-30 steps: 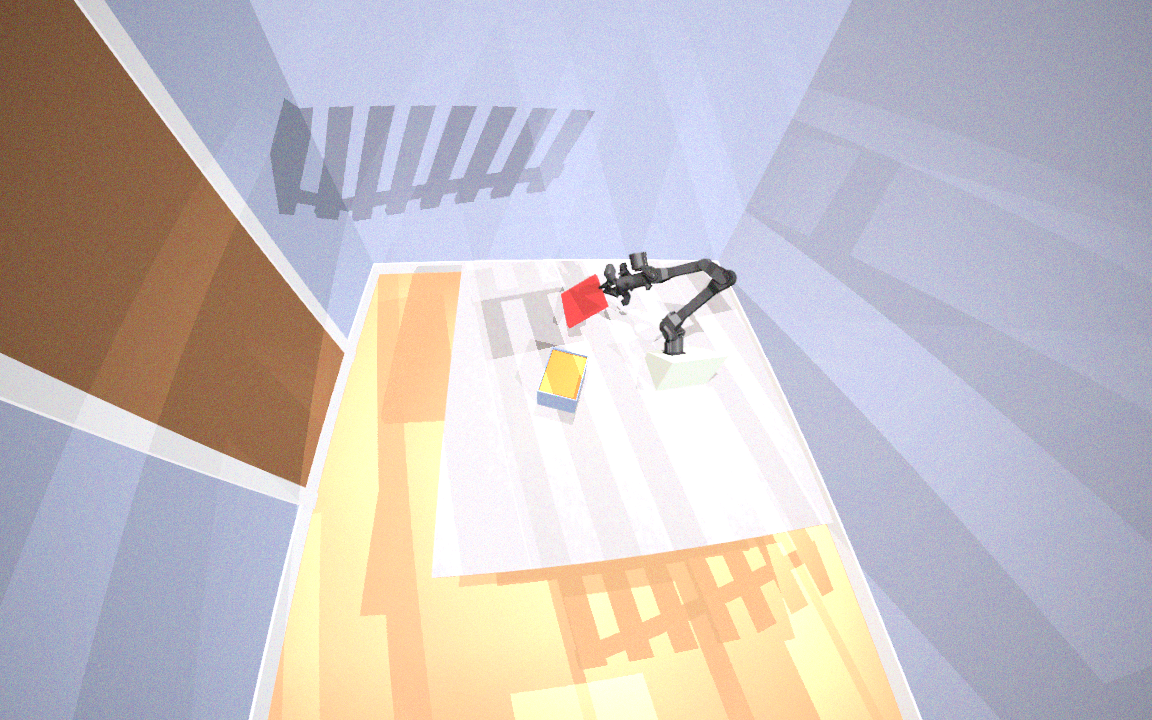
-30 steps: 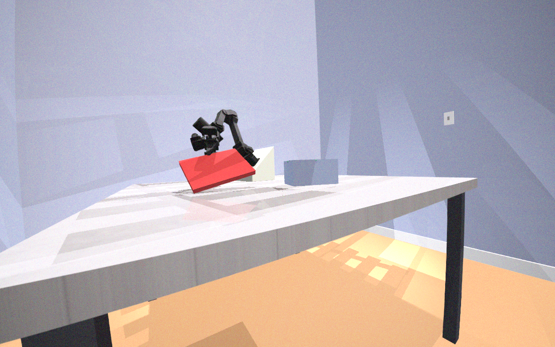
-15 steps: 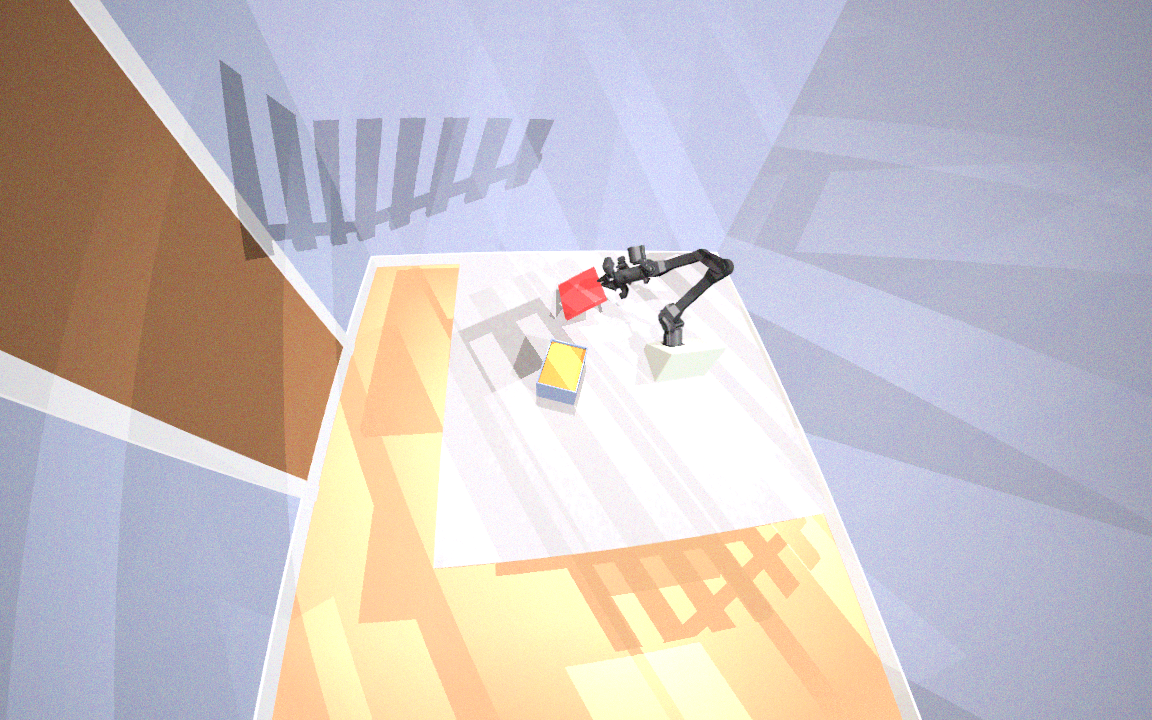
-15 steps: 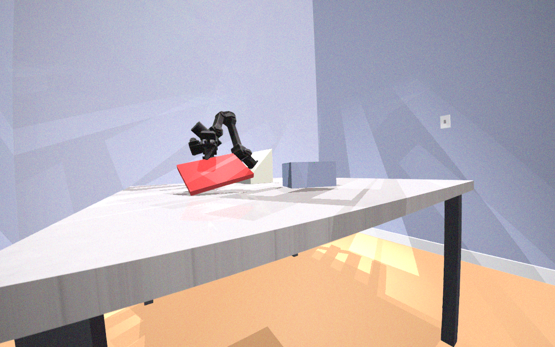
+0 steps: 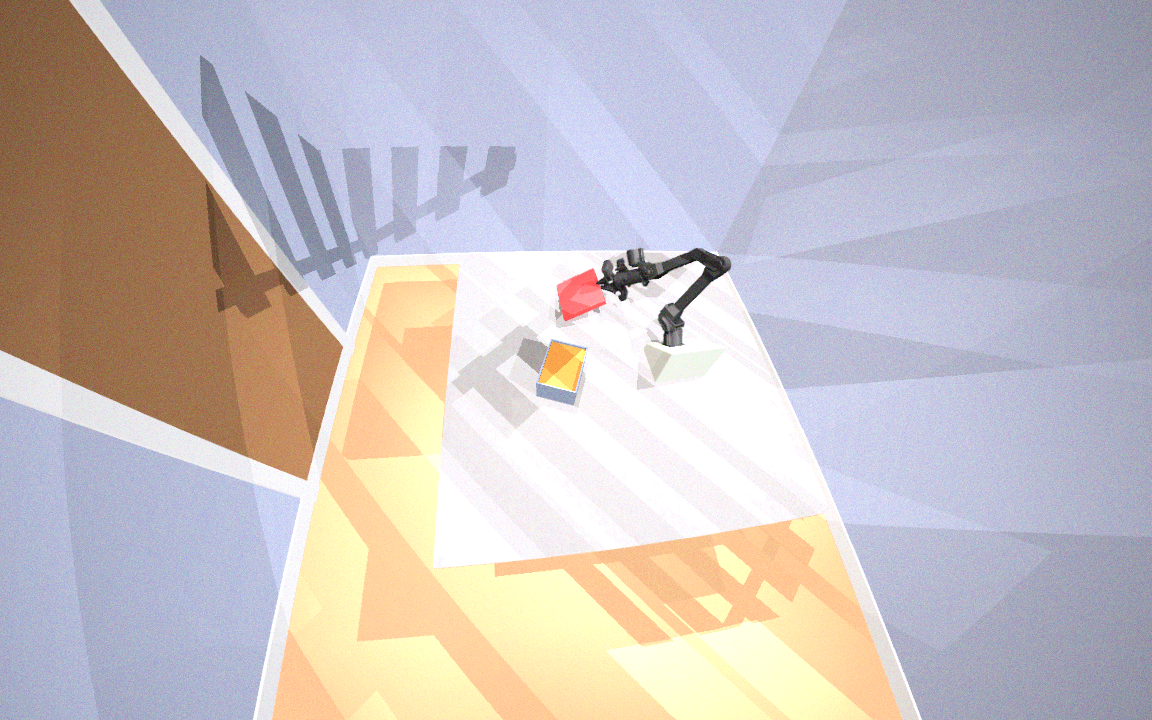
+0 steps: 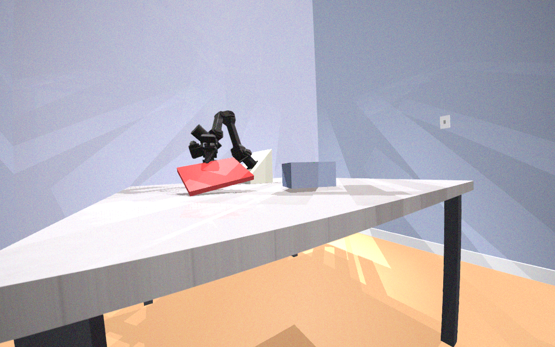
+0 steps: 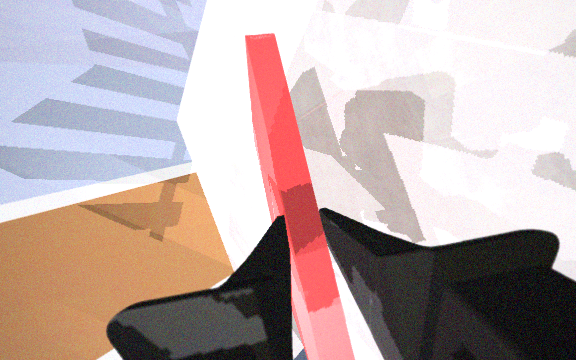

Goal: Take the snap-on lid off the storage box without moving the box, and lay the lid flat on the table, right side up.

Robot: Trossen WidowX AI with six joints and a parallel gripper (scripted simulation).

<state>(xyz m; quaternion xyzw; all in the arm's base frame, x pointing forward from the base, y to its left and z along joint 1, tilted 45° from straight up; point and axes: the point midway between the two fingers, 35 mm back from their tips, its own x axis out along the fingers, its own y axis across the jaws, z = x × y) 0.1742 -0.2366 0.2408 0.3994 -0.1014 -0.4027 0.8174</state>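
Right now the red lid is 8 cm ahead of my gripper tip and 3 cm below it. The rest, counted from my gripper tip: blue-grey storage box: 35 cm to the left, 23 cm ahead, 5 cm below.
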